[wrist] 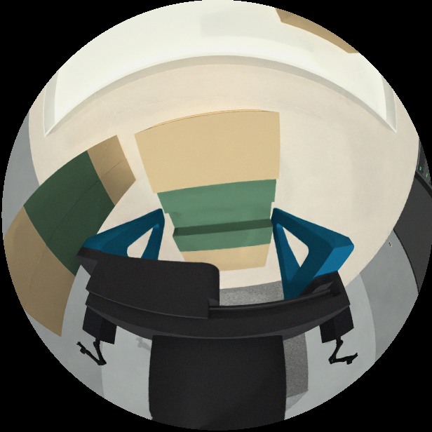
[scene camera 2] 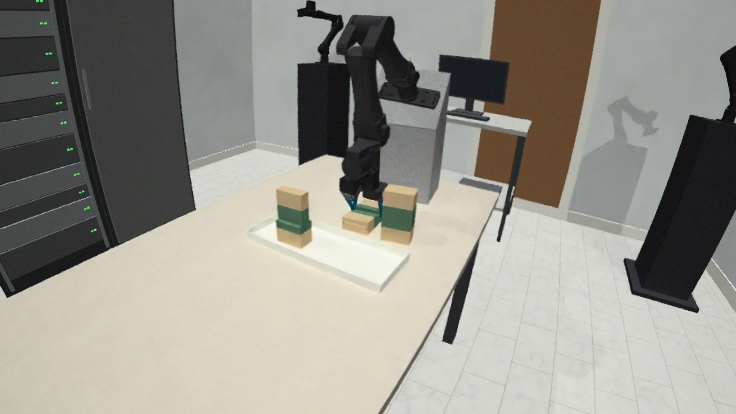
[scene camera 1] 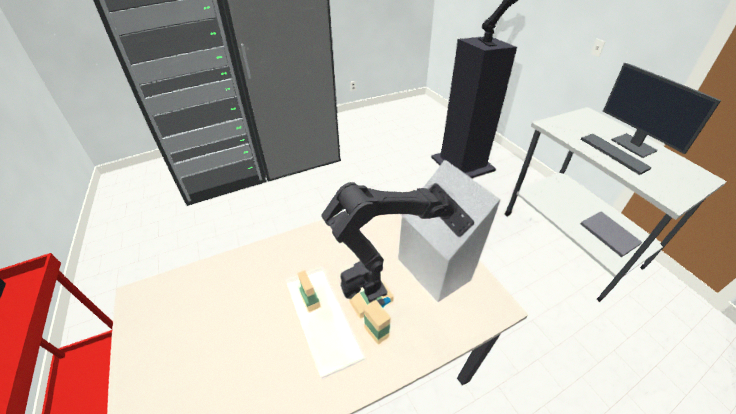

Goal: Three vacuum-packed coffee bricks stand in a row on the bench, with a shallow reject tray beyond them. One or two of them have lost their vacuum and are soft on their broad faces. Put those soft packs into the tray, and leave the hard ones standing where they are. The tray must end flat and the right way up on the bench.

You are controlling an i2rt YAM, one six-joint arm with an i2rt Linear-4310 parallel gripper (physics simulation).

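Frame: origin at the arm's base, x ahead, y left, z up, level; centimetres.
Seen in the pictures: gripper, fingertip midpoint: (scene camera 2: 368,215) (scene camera 1: 374,299); arm's base at its link origin: (scene camera 2: 408,95) (scene camera 1: 447,209).
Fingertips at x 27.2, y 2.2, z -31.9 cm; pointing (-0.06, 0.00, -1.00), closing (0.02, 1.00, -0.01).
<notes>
Offsets run from my fingertips to a thing's top centre.
One coffee pack {dx +21.3, dy -9.2, dz +12.8 cm} (scene camera 1: 308,291) (scene camera 2: 292,216) (wrist: 320,32) stands upright in the white tray {dx +19.7, dy -1.3, dz +0.6 cm} (scene camera 1: 331,350) (scene camera 2: 360,260) (wrist: 220,60), near one end; its green band has a step. A second pack {dx +7.0, dy +0.5, dz +2.2 cm} (scene camera 1: 358,304) (scene camera 2: 358,222) (wrist: 215,155) lies flat on the bench between the tray and the arm's base, with a crease across its green band. A third pack {dx +4.5, dy +11.5, dz +12.5 cm} (scene camera 1: 378,321) (scene camera 2: 399,213) (wrist: 70,210) stands upright beside it. My gripper (scene camera 2: 366,210) (wrist: 217,213) is open, pointing down low over the lying pack, its blue fingertips on either side of the green band. The tray is flat and upright.
The grey pedestal (scene camera 1: 447,247) (scene camera 2: 411,149) carrying the arm stands behind the lying pack. The standing pack is close to one finger. The bench edge (scene camera 1: 437,371) (scene camera 2: 437,319) runs past the tray's end on that pack's side.
</notes>
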